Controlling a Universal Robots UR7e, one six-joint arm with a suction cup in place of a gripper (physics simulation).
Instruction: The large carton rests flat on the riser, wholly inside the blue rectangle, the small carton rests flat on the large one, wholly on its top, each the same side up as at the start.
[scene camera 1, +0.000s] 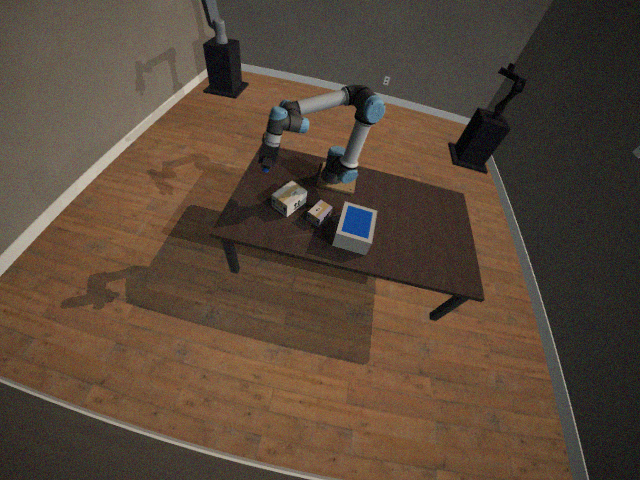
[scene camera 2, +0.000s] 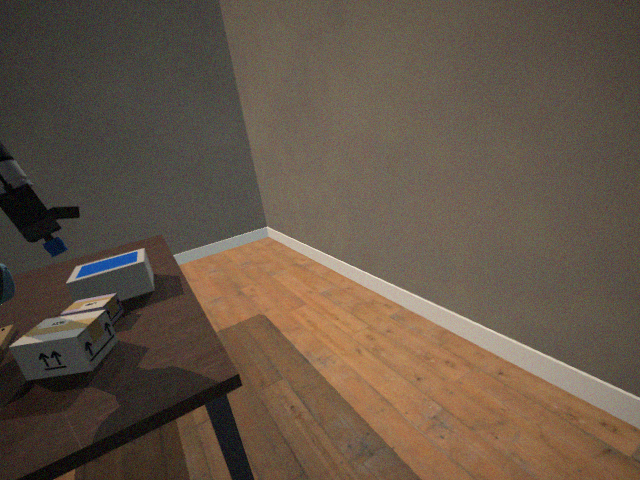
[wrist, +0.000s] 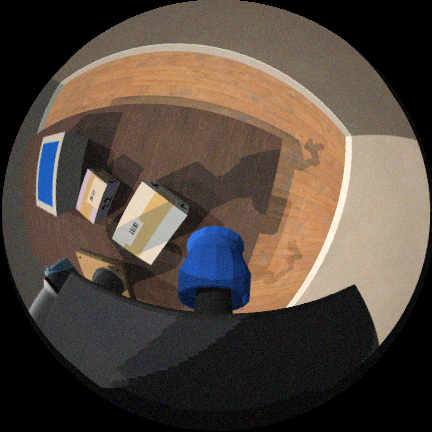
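The large carton (scene camera 1: 289, 198) (scene camera 2: 65, 345) (wrist: 150, 223) rests flat on the table, its side arrows pointing up. The small carton (scene camera 1: 318, 212) (scene camera 2: 94, 304) (wrist: 97, 196) rests flat on the table between the large carton and the riser. The riser (scene camera 1: 352, 242) (scene camera 2: 116, 284) (wrist: 72, 172) is a pale box with a blue rectangle (scene camera 1: 357, 221) (scene camera 2: 107, 264) (wrist: 48, 173) on its top; no carton is on it. My gripper, a blue suction cup (scene camera 1: 265, 169) (scene camera 2: 55, 246) (wrist: 214, 267), hangs above the table's far left part, apart from both cartons. It holds nothing and is open.
The arm's base stands on a wooden plate (scene camera 1: 336, 187) (wrist: 87, 260) on the dark table (scene camera 1: 418, 227) (scene camera 2: 170, 351) (wrist: 165, 130), behind the cartons. Two black pedestals (scene camera 1: 223, 67) (scene camera 1: 479, 138) with arms on them stand on the floor near the walls.
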